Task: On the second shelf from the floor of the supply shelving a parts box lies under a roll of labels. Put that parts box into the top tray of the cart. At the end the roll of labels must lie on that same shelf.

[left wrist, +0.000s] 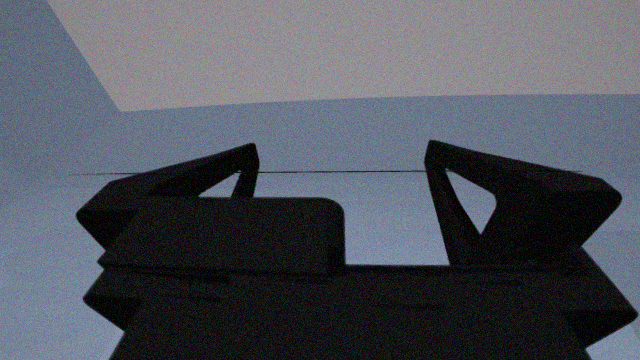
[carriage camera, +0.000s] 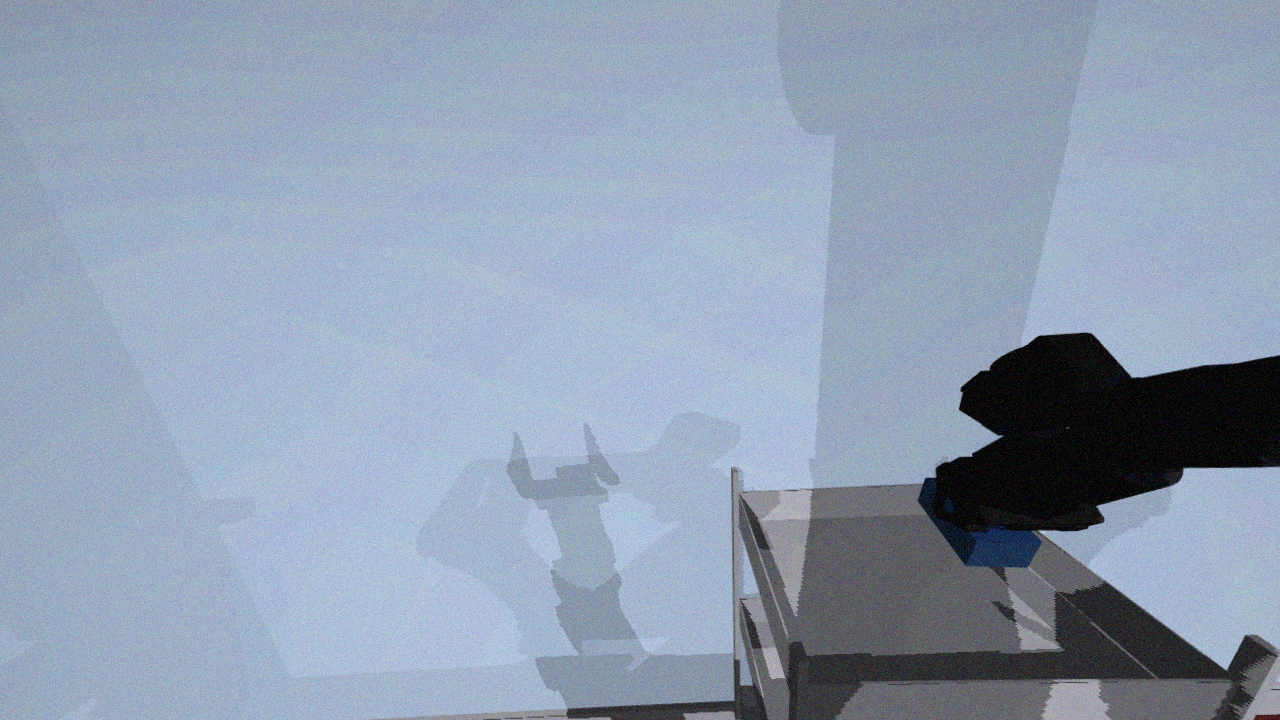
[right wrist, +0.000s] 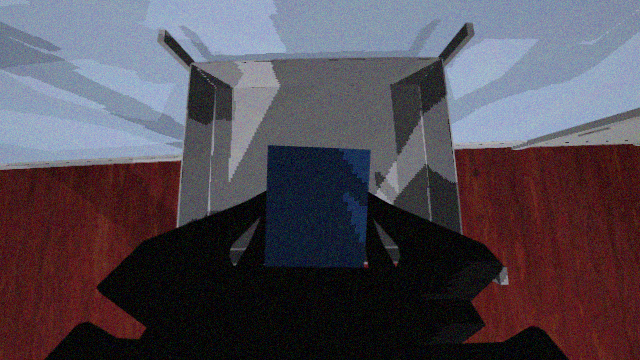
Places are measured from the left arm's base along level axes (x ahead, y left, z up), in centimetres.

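Where they show: left gripper, fingertip midpoint: (left wrist: 340, 151); right gripper, fingertip midpoint: (carriage camera: 963, 511) (right wrist: 317, 196).
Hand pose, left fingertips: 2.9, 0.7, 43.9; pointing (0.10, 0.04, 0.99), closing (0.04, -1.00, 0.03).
Note:
After its pixels a point has its place, as x, y, z.
The blue parts box (carriage camera: 1002, 548) {26.0, -68.3, 7.5} (right wrist: 315, 170) {33.4, -69.1, 9.8} is held between the fingers of my right gripper (carriage camera: 955, 501) {31.9, -69.1, 7.2} (right wrist: 317, 196) {31.9, -69.1, 7.2}, which is shut on it. The cart's grey top tray (carriage camera: 877, 573) {42.2, -67.0, -13.0} (right wrist: 320, 110) {49.5, -69.8, -13.0} lies below the box. In the right wrist view the box is between the tray's two side walls; in the carriage view it overlaps the tray's far right part. The exact height of the box over the tray floor is hard to tell. My left gripper (left wrist: 340, 151) {2.9, 0.7, 43.9} is open and empty, pointing at the wall and ceiling. The roll of labels and the supply shelving do not show.
Corner posts (carriage camera: 736, 537) {54.6, -47.3, -16.0} (right wrist: 457, 42) {54.4, -90.8, -3.1} of the cart stick up above the tray rim. A pale blue wall (carriage camera: 447, 268) {59.0, 0.1, 39.4} (left wrist: 380, 130) {59.1, -13.2, 131.1} stands behind the cart. Red wooden floor (right wrist: 100, 225) {20.4, 62.3, -79.3} shows on both sides of the cart, and a pale panel (right wrist: 600, 132) {58.4, -204.6, -55.3} stands at the right.

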